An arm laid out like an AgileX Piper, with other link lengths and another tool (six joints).
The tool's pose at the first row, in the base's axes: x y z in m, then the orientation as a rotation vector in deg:
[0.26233 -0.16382 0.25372 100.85 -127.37 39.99]
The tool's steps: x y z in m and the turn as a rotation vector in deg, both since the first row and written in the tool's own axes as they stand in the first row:
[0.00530 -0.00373 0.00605 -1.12 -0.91 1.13]
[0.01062 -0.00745 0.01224 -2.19 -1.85 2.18]
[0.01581 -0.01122 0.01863 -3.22 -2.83 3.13]
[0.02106 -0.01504 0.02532 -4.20 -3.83 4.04]
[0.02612 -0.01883 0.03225 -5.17 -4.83 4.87]
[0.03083 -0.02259 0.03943 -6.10 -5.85 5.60]
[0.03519 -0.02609 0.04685 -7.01 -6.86 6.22]
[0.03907 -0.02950 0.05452 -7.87 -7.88 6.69]
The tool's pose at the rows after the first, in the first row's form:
[0.26525 -0.17195 0.25174 99.86 -129.07 38.18]
[0.26817 -0.18017 0.24965 98.97 -130.69 36.37]
[0.27120 -0.18839 0.24734 98.21 -132.22 34.56]
[0.27430 -0.19681 0.24481 97.50 -133.69 32.76]
[0.27744 -0.20518 0.24198 96.86 -135.07 30.95]
[0.28068 -0.21337 0.23876 96.33 -136.35 29.14]
[0.28378 -0.22134 0.23513 95.91 -137.49 27.34]
[0.28695 -0.22900 0.23104 95.66 -138.48 25.54]

